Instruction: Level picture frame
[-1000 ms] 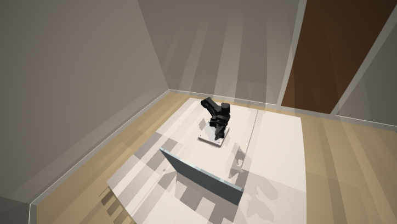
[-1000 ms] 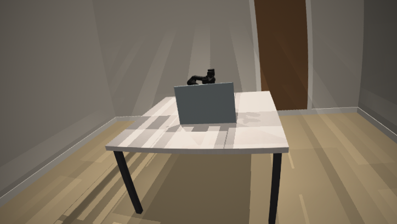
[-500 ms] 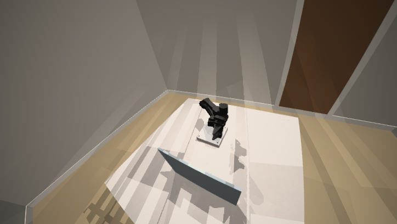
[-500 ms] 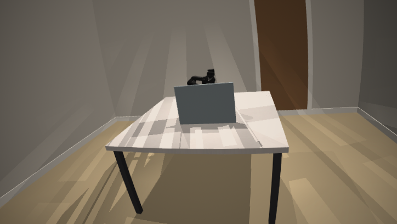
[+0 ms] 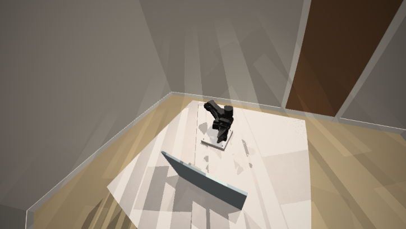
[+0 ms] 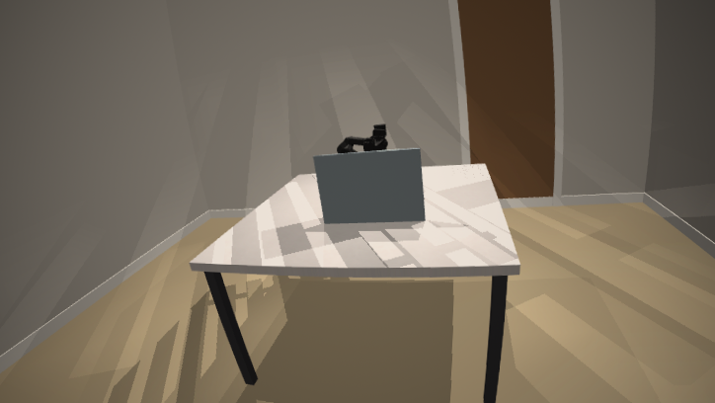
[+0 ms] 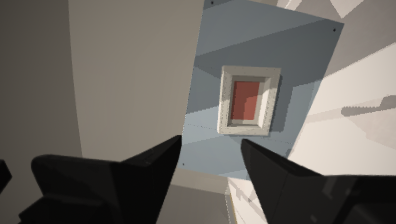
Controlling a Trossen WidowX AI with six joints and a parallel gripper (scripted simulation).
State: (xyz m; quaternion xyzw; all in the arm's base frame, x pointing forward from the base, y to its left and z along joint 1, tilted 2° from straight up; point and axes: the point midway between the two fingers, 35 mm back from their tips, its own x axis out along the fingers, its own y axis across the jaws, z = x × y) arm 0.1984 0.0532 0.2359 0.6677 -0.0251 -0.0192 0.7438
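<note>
My gripper tip is 200 mm short of the picture frame, 90 mm above it and 30 mm to the left of it. Also, from my gripper tip: wall panel (210 mm ahead, 110 mm below, 10 mm to the right).
</note>
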